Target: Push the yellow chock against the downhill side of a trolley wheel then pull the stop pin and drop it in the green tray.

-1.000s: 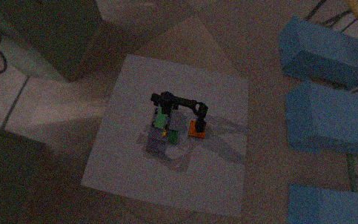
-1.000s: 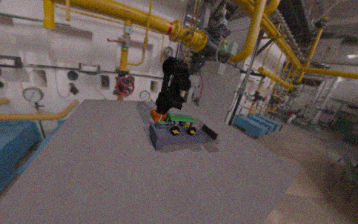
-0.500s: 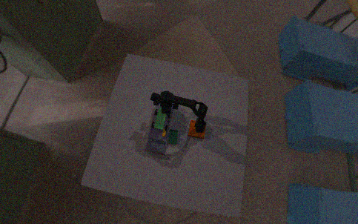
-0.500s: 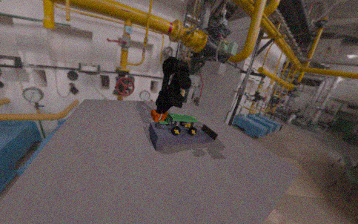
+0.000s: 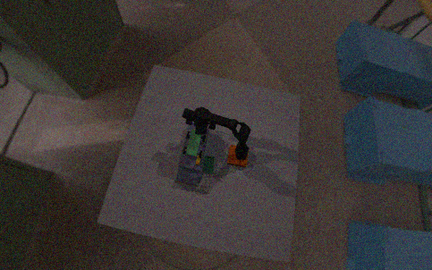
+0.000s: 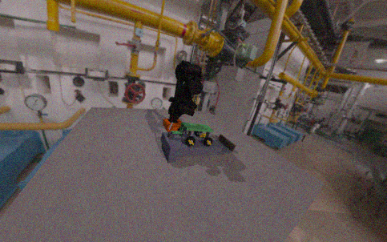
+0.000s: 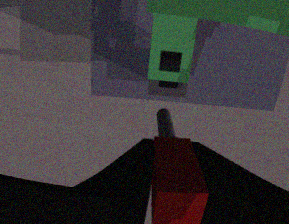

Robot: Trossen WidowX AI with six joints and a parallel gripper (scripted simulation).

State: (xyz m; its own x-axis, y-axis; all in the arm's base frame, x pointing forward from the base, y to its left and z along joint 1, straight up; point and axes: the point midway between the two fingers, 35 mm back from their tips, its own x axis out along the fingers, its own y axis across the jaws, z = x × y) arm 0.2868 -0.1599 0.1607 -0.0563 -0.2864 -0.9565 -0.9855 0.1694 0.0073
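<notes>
Right now the green tray is 24 cm to the left of my gripper tip, 18 cm below it and 6 cm behind it. The rest, counted from my gripper tip: ramp 13 cm below, 12 cm to the left, 4 cm ahead; stop pin right at my gripper tip; trolley 12 cm to the left, 6 cm below, 4 cm ahead.
</notes>
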